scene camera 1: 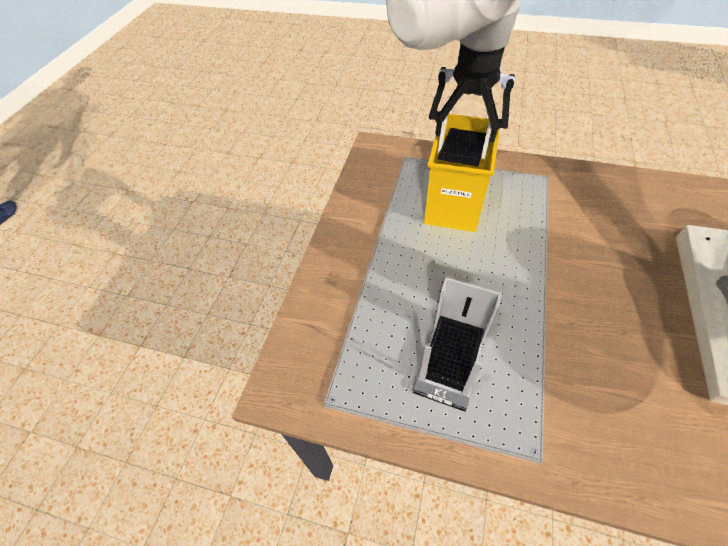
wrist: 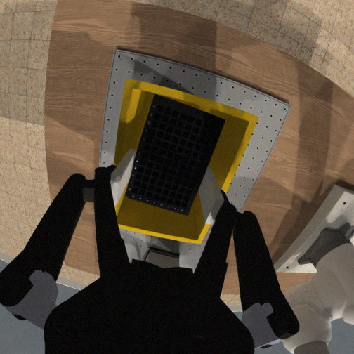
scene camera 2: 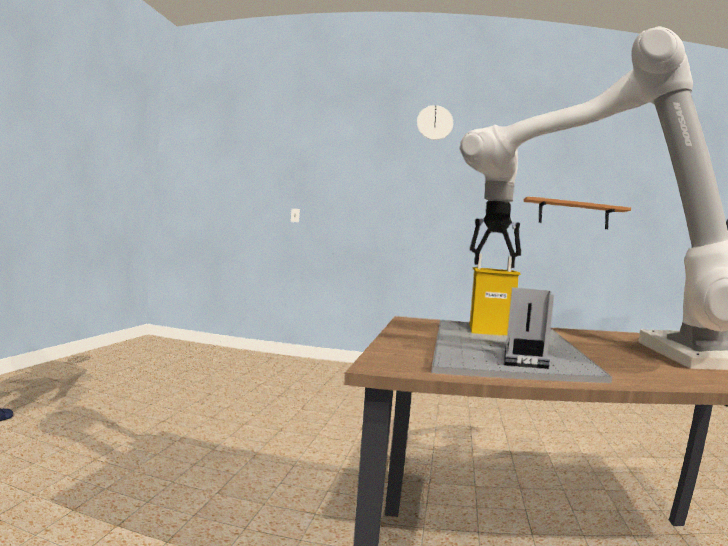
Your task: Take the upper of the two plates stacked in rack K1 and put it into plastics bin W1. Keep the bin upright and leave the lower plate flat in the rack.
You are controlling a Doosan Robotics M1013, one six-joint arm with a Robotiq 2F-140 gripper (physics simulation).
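Places are measured from the arm's base along level axes (x ahead, y left, z up), in millimetres.
Pixels of known places: gripper, fingertip midpoint: [scene camera 1: 461, 151]; arm's base, link origin: [scene camera 2: 705, 344].
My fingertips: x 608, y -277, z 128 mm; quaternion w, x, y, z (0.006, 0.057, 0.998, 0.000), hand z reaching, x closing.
Ahead of a thing's pixels: the offset from my fingertips to its middle. Level surfaces: height alone.
The upper plate, a black gridded block @(dx -3, dy -15, dz +3 mm) [scene camera 1: 463, 145] [wrist: 177, 150], is between the pale finger pads of my gripper [scene camera 1: 463, 150] [scene camera 2: 494, 264] [wrist: 168, 168], which is shut on it. The plate is inside the mouth of yellow bin W1 @(dx -5, dy +1, dz -63 mm) [scene camera 1: 455, 208] [scene camera 2: 489, 314] [wrist: 160, 235], with yellow wall showing around it in the wrist view. In scene view 2 the plate is hidden behind the bin's wall and the pads reach below the rim. The bin stands upright. The lower plate @(dx -7, dy +414, dz -126 mm) [scene camera 1: 454, 352] [scene camera 2: 528, 346] lies flat in grey rack K1 @(dx -5, dy +424, dz -77 mm) [scene camera 1: 486, 306] [scene camera 2: 520, 311].
The bin and rack stand on a grey perforated board @(dz -153 mm) [scene camera 1: 517, 411] [scene camera 2: 452, 358] [wrist: 272, 112] on the wooden table @(dz -166 mm) [scene camera 1: 599, 434] [scene camera 2: 405, 346] [wrist: 75, 100]. The robot's pale base plate [scene camera 1: 705, 329] [scene camera 2: 661, 346] is at the right. A wall shelf [scene camera 2: 576, 203] is behind the arm.
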